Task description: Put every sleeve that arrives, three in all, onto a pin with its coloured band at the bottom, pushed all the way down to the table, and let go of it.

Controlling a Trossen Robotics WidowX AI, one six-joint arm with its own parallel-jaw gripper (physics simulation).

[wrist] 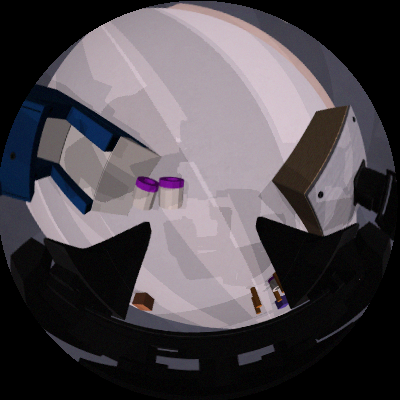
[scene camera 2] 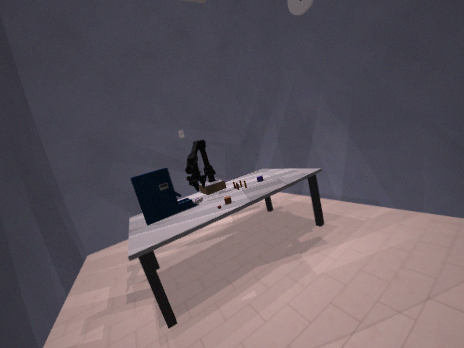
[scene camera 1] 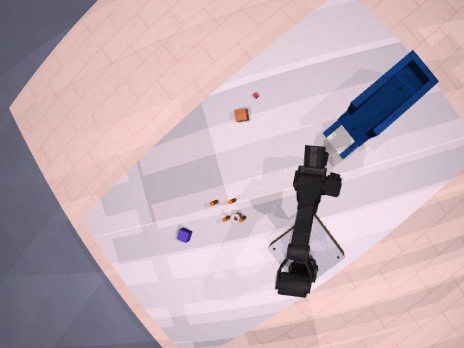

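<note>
Two pale sleeves, one (wrist: 145, 197) and one (wrist: 172, 196), stand side by side at the chute's mouth, purple bands at the top; the left one looks slightly tilted. In scene camera 1 the arm mostly hides them. Several thin orange-brown pins (scene camera 1: 214, 202) (scene camera 2: 245, 184) (wrist: 255, 300) stand upright in a group. A pale ring-shaped sleeve (scene camera 1: 236, 217) (wrist: 273, 283) is among them, close beside the right pin; whether it is around a pin and where its band sits cannot be told. My gripper (wrist: 203, 225) is open and empty, above the table, with the two sleeves beyond the left finger.
The blue chute (scene camera 1: 375, 112) (scene camera 2: 152, 195) (wrist: 15, 140) has a pale ramp (scene camera 1: 342, 140) (wrist: 117, 175) at its mouth. The arm's base block (scene camera 1: 330, 250) (scene camera 2: 213, 188) (wrist: 310, 155) is opposite. An orange block (scene camera 1: 241, 115) (scene camera 2: 227, 200) (wrist: 143, 301), a red cube (scene camera 1: 255, 95) and a purple block (scene camera 1: 184, 235) (scene camera 2: 260, 178) lie on the table.
</note>
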